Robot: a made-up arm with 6 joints. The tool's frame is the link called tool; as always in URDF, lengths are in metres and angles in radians. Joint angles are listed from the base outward.
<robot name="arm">
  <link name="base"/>
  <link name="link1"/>
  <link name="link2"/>
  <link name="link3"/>
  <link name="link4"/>
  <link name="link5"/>
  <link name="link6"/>
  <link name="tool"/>
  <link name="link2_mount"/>
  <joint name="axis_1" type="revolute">
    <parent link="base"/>
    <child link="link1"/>
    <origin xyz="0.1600 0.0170 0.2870" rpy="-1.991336 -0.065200 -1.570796"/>
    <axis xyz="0 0 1"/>
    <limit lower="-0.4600" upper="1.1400"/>
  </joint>
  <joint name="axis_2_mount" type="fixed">
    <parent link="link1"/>
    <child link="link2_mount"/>
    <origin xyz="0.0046 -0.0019 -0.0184"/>
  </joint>
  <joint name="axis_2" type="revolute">
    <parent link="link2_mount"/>
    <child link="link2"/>
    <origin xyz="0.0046 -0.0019 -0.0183" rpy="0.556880 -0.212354 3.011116"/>
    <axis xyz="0 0 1"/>
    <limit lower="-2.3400" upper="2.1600"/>
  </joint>
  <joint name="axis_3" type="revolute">
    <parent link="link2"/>
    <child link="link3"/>
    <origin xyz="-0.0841 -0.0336 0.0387" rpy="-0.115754 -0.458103 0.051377"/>
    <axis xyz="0 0 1"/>
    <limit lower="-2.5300" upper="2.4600"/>
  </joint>
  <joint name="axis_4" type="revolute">
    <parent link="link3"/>
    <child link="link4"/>
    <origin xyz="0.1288 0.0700 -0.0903" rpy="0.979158 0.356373 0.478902"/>
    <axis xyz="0 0 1"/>
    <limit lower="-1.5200" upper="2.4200"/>
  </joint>
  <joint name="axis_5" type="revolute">
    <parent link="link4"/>
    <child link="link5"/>
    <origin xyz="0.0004 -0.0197 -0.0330" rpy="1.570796 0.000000 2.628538"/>
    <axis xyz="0 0 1"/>
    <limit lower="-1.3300" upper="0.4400"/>
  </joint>
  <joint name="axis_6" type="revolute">
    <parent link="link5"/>
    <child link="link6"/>
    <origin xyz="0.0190 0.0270 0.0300" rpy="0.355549 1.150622 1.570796"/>
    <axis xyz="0 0 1"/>
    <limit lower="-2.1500" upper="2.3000"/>
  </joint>
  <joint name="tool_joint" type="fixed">
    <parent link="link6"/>
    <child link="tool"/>
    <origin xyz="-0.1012 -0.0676 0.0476" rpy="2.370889 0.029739 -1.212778"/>
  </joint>
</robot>
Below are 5 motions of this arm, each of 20 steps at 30 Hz.
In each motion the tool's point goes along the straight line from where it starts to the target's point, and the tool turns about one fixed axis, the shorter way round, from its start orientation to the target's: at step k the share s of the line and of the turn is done. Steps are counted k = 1, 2, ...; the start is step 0. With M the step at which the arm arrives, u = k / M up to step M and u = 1 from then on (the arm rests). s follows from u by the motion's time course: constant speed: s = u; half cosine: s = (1 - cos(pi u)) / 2; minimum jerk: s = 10 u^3 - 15 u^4 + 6 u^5.
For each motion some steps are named. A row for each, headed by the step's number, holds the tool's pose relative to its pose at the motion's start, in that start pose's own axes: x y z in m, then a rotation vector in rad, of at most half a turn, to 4 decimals.
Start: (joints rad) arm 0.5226 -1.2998 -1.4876 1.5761 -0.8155 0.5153
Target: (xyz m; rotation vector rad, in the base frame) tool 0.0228 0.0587 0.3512 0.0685 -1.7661 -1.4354
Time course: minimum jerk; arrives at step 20
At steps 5, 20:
5: 0.0030 0.0015 0.0021 -0.0176 0.0644 -0.0086
20: 0.0287 0.0140 0.0206 -0.1700 0.6220 -0.0826

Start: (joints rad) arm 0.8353 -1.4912 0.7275 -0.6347 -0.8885 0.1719
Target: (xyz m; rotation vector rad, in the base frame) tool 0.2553 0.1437 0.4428 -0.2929 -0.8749 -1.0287
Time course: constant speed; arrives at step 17
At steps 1, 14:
1: -0.0051 -0.0009 -0.0030 -0.0136 -0.0242 0.0263
14: -0.0721 -0.0131 -0.0426 -0.1904 -0.3382 0.3683

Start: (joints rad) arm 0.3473 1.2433 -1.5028 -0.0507 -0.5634 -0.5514
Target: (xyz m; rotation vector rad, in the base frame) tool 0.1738 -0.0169 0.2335 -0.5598 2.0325 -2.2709
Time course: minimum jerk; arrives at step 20
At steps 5, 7, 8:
5: 0.0101 -0.0096 -0.0168 -0.0935 0.1699 -0.0645
7: 0.0230 -0.0218 -0.0382 -0.2123 0.3859 -0.1466
8: 0.0311 -0.0294 -0.0515 -0.2866 0.5209 -0.1979

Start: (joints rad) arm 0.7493 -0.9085 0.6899 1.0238 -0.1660 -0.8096
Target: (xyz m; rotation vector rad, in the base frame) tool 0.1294 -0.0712 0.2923 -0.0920 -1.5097 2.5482
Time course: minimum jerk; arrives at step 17
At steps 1, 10, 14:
1: 0.0001 -0.0001 -0.0002 -0.0006 0.0016 -0.0014
10: 0.0487 -0.0362 -0.0675 -0.2259 0.5869 -0.4910
14: 0.0705 -0.0523 -0.0977 -0.3270 0.8498 -0.7110

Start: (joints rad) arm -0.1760 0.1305 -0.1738 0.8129 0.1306 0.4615
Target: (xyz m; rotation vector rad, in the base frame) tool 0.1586 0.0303 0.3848 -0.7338 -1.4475 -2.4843
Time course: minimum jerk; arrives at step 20
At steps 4, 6, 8, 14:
4: -0.0016 -0.0056 0.0035 0.0688 -0.0337 0.0139
6: -0.0046 -0.0159 0.0099 0.1938 -0.0948 0.0391
8: -0.0090 -0.0309 0.0192 0.3772 -0.1845 0.0761
14: -0.0238 -0.0815 0.0506 0.9944 -0.4863 0.2007

